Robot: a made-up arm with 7 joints.
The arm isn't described. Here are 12 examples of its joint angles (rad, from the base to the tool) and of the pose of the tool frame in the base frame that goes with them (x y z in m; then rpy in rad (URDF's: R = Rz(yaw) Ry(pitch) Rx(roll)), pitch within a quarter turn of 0, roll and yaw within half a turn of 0).
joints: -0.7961 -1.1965 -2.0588 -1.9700 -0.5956 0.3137 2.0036
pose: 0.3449 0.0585 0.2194 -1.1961 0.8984 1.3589
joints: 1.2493 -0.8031 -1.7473 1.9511 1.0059 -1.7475 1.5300
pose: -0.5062 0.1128 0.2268 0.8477 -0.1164 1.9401
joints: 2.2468 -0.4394 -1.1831 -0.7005 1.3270 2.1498 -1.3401
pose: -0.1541 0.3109 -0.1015 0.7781 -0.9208 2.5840
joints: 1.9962 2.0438 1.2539 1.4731 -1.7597 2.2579 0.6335
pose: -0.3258 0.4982 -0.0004 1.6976 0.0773 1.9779
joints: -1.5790 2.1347 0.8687 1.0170 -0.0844 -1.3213 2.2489
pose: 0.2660 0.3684 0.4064 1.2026 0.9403 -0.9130
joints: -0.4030 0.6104 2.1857 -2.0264 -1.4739 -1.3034 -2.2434
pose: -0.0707 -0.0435 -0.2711 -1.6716 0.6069 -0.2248
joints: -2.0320 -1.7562 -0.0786 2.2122 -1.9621 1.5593 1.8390
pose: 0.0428 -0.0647 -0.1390 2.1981 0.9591 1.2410
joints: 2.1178 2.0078 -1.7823 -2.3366 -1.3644 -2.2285 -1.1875
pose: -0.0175 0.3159 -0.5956 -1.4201 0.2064 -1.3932
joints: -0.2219 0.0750 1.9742 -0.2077 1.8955 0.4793 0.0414
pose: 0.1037 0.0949 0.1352 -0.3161 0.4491 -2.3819
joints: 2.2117 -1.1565 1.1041 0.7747 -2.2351 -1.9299 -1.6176
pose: 0.1748 0.1319 -0.4137 -0.9948 -0.5521 0.0384
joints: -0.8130 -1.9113 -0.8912 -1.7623 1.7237 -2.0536 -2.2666
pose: 0.3961 -0.2129 0.1255 2.2723 -0.6001 1.7844
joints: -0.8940 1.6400 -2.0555 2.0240 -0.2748 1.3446 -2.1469
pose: -0.1716 0.5100 0.1773 0.2310 -0.0138 -2.2257
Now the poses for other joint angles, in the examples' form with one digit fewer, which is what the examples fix.
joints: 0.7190 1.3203 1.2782 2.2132 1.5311 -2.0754 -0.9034
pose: 0.204 0.480 -0.380 -0.509 -0.467 -0.613
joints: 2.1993 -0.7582 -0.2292 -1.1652 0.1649 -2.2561 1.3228
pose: -0.081 0.663 0.131 -2.747 -0.285 2.856
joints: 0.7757 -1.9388 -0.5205 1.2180 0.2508 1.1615 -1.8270
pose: 0.047 0.125 0.187 -1.131 0.018 2.270
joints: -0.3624 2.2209 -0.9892 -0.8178 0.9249 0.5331 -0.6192
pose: 0.030 0.064 0.293 1.306 -0.770 0.039
